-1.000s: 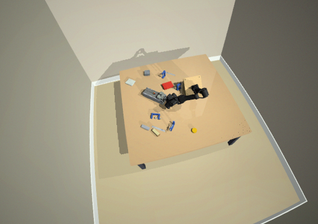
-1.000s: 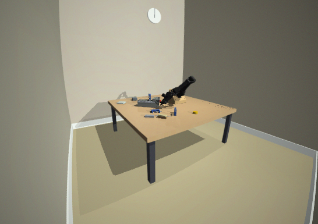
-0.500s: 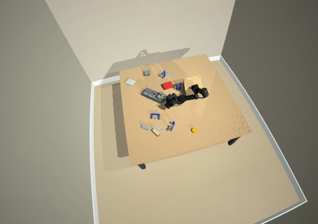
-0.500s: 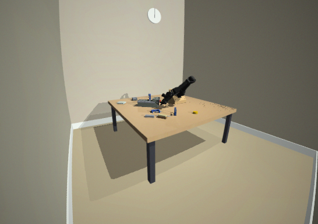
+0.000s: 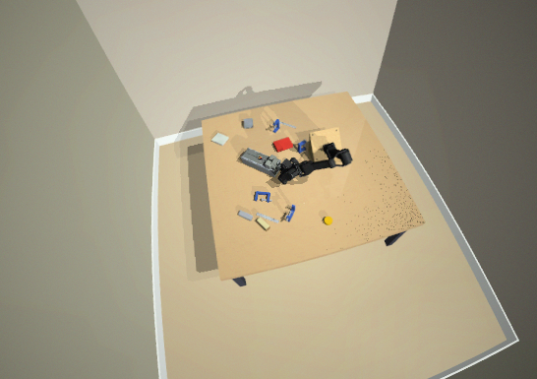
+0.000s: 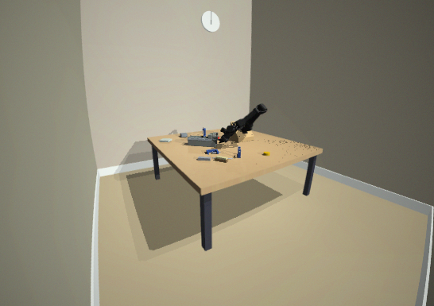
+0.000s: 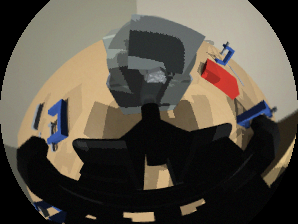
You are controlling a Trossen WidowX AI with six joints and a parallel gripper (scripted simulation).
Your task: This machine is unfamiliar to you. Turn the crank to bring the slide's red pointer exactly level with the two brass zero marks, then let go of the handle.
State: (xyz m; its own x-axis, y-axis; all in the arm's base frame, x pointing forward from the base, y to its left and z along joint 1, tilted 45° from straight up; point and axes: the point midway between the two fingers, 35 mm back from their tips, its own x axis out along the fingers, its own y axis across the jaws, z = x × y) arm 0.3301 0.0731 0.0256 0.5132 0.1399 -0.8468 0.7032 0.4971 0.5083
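Right now my gripper tip is 30 mm below the dark crank handle, 10 mm to the right of it and 10 mm past it. Also, from my gripper tip: red pointer: 110 mm to the right, 110 mm ahead, 50 mm above; tan block: 320 mm to the left, 200 mm ahead, 10 mm below; yellow disc: 410 mm to the left, 190 mm behind, 20 mm below.
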